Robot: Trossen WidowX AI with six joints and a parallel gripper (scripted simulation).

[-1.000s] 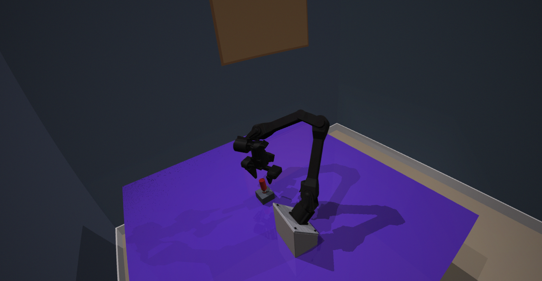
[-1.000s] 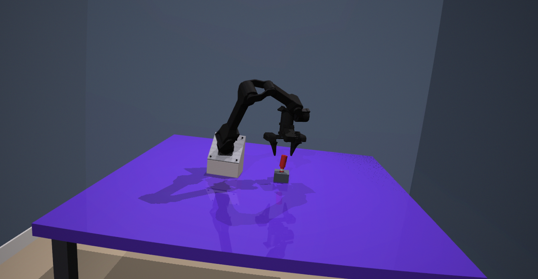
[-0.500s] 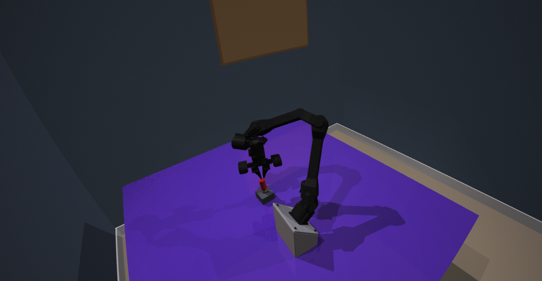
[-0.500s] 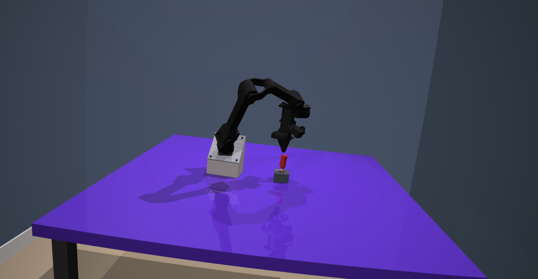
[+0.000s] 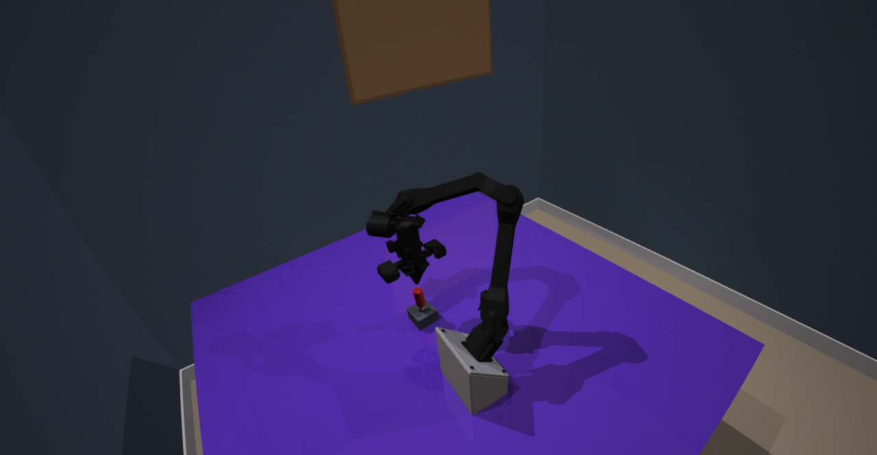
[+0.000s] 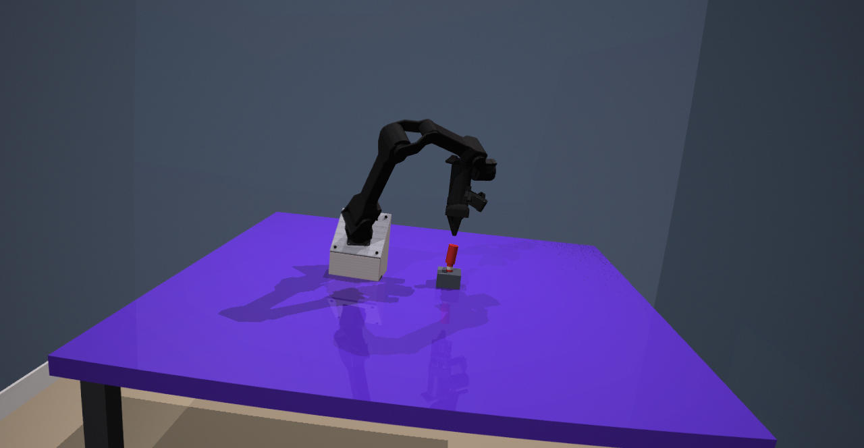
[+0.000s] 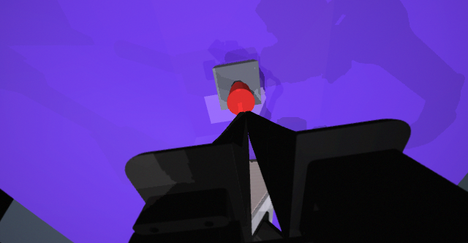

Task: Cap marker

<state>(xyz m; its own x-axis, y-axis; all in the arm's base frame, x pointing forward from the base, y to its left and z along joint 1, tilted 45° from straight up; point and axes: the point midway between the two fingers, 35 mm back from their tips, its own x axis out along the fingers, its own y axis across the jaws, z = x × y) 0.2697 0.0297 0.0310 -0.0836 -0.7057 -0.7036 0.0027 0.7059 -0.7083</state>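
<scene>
The red cap lies 50 mm below my gripper tip. The rest, counted from my gripper tip: holder block: 120 mm below.
</scene>
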